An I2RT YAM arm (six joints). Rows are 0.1 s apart.
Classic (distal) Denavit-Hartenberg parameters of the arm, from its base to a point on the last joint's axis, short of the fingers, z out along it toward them. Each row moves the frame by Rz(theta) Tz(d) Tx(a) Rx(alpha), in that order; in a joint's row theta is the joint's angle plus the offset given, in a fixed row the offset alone. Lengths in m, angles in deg.
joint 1: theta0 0  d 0.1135  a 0.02  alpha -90
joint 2: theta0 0  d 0  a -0.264  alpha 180
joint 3: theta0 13.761  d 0  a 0.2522  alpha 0
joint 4: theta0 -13.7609  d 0  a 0.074  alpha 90
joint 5: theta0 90  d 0  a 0  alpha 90
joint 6: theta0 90  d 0.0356  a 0  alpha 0
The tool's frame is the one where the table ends.
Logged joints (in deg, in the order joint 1, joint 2, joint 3, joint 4, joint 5, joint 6), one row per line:
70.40 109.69 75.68 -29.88 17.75 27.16
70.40 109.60 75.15 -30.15 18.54 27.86
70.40 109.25 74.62 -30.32 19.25 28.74
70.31 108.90 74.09 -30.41 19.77 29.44
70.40 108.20 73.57 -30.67 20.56 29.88
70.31 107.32 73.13 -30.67 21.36 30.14
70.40 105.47 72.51 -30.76 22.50 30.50
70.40 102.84 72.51 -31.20 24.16 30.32
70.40 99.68 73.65 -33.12 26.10 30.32
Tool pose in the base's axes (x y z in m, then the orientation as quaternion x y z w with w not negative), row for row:
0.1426 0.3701 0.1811 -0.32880 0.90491 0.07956 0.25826
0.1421 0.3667 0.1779 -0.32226 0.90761 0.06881 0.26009
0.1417 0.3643 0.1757 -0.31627 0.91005 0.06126 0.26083
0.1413 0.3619 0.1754 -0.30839 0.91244 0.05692 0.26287
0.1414 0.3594 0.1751 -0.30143 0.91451 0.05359 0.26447
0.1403 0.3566 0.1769 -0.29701 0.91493 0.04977 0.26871
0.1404 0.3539 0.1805 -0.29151 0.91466 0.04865 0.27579
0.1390 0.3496 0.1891 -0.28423 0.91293 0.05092 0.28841
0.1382 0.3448 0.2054 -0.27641 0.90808 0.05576 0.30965
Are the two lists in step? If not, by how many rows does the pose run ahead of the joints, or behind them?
The pose runs 1 row behind the joints: the pose in row i belongs to the joints in row i - 1.
